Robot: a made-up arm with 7 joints. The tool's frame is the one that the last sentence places.
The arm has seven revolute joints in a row. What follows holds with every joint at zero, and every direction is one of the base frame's. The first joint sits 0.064 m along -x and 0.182 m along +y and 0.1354 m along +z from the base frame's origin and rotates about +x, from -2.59 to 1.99 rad. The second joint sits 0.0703 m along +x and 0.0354 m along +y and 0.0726 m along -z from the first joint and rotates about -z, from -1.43 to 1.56 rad. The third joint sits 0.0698 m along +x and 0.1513 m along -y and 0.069 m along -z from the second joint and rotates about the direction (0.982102, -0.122, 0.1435), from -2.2 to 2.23 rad. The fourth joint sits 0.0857 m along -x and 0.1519 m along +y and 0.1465 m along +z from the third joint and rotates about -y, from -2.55 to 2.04 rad. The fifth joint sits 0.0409 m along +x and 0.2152 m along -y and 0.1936 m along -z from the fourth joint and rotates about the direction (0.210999, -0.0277, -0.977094), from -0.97 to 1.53 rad. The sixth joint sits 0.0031 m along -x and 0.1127 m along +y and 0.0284 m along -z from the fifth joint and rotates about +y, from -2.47 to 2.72 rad. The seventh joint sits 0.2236 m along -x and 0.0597 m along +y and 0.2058 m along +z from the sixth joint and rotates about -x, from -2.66 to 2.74 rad. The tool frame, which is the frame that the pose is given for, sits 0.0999 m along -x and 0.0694 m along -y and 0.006 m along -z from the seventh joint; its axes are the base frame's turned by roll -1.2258, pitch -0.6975 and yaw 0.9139 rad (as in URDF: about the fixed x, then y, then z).
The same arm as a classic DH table. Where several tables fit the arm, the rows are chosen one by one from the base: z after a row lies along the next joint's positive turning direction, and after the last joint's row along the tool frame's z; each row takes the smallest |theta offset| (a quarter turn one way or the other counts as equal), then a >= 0, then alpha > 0; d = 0 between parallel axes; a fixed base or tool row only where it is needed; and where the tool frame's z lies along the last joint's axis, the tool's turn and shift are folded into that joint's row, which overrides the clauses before.
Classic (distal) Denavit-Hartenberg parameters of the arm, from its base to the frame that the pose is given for. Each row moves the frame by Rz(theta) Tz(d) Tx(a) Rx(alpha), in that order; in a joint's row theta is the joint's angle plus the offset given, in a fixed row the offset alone. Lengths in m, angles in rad.
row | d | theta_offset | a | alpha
base (fixed) | 0.1354 | 1.5708 | 0.182 | 1.5708
joint 1 | 0.0063 | 0 | 0.0354 | 1.5708
joint 2 | 0.1543 | 0.1236 | -0.1415 | -1.7148
joint 3 | 0.0247 | -1.553 | -0.1574 | 1.4485
joint 4 | 0.0656 | -1.5032 | 0.0009 | -1.5431
joint 5 | 0.2251 | 0 | 0.009 | -1.5985
joint 6 | 0.1732 | -1.3581 | -0.2058 | -1.5708
joint 7 | 0.4364 | -0.572 | -0.0325 | 0.4994
tool (fixed) | -0.1286 | -1.784 | 0 | 0
Joint limits (rad, base to tool): -2.59..1.99 -1.43..1.56 -2.2..2.23 -2.55..2.04 -0.97..1.53 -2.47..2.72 -2.66..2.74

